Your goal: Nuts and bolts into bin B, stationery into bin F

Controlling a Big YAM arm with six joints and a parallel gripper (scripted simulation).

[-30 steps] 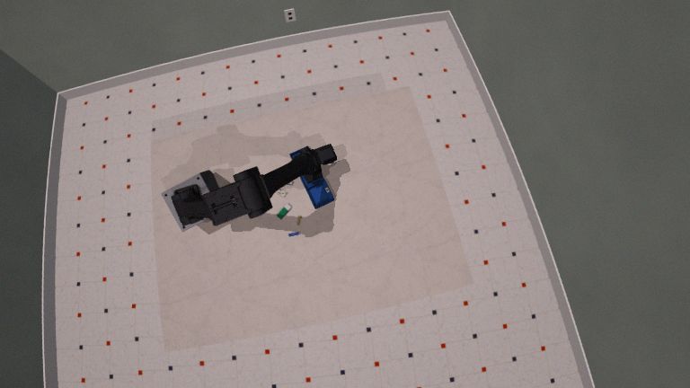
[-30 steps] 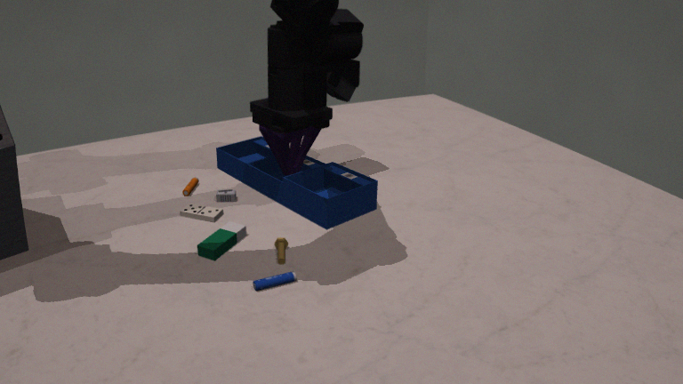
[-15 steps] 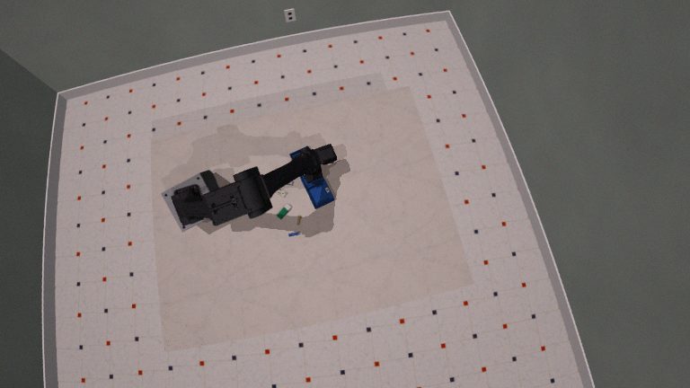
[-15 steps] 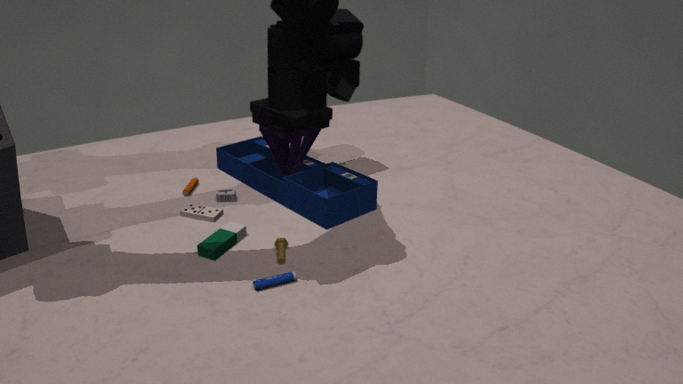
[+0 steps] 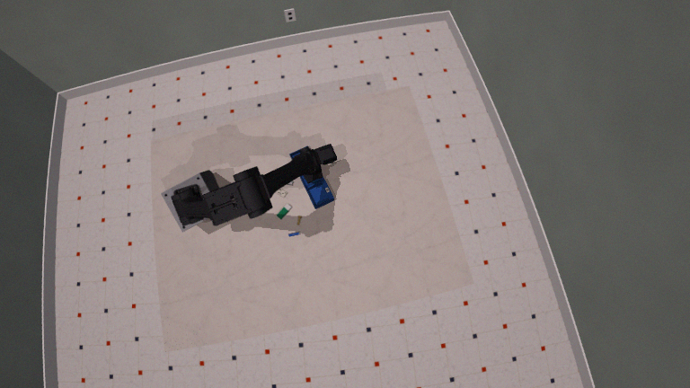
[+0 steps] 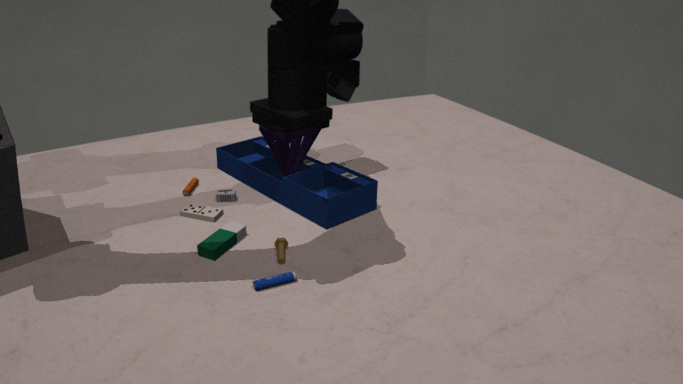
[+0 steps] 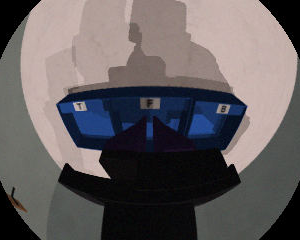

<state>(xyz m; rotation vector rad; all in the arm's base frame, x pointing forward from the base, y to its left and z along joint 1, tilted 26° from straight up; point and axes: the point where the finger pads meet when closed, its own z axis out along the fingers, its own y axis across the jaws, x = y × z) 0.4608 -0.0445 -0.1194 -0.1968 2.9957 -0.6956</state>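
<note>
Now: the blue three-part bin 1 cm below my hand. Round my hand: white domino 14 cm behind, 2 cm to the right, 2 cm below; then orange cylinder 13 cm behind, 6 cm to the left, 2 cm below; then grey metal piece 10 cm behind, 2 cm below, 1 cm to the left.
</note>
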